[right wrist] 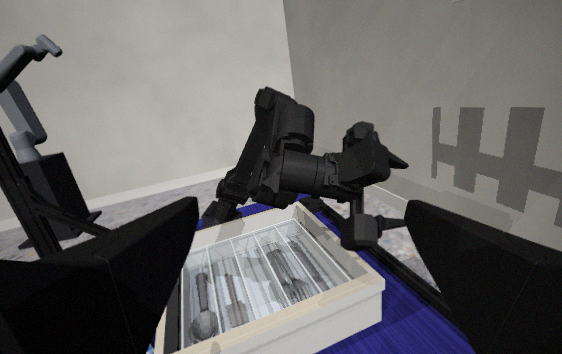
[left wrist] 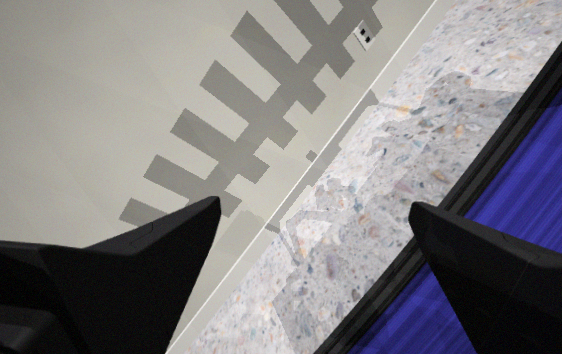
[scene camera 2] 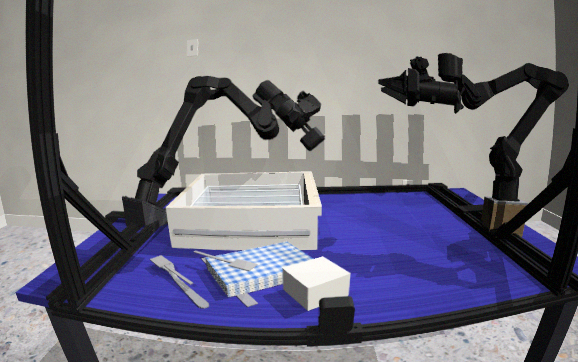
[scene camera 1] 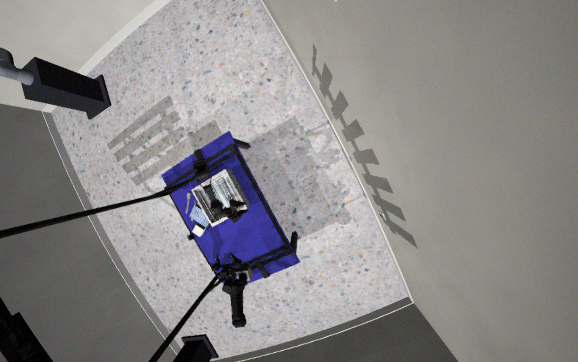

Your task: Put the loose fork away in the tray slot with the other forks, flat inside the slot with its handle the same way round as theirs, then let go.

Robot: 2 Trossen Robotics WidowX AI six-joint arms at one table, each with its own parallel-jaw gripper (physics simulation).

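Observation:
Flat metal utensils lie outside the drawer in scene camera 2. One [scene camera 2: 242, 264] has a broad head and thin handle and rests on the checked cloth. Two [scene camera 2: 161, 261] [scene camera 2: 192, 295] lie crossed at left. Another [scene camera 2: 247, 299] sticks out from under the cloth. Tines are too small to tell which is the loose fork. A clear divided tray [scene camera 2: 252, 192] sits inside a cream drawer [scene camera 2: 242, 220] [right wrist: 350, 312]; forks [right wrist: 294, 286] show in one slot, tines at the near end. My left gripper [scene camera 2: 314, 140] [left wrist: 314, 208] is open above the drawer. My right gripper [scene camera 2: 380, 85] [right wrist: 303, 208] is open, raised at right.
The blue-and-white checked cloth [scene camera 2: 270, 257] [scene camera 1: 199, 216] lies in front of the drawer, with a white block [scene camera 2: 316, 282] [scene camera 1: 200, 229] beside its right end. A spoon [right wrist: 203, 320] lies in another tray slot. Black frame rails edge the blue table [scene camera 2: 400, 225].

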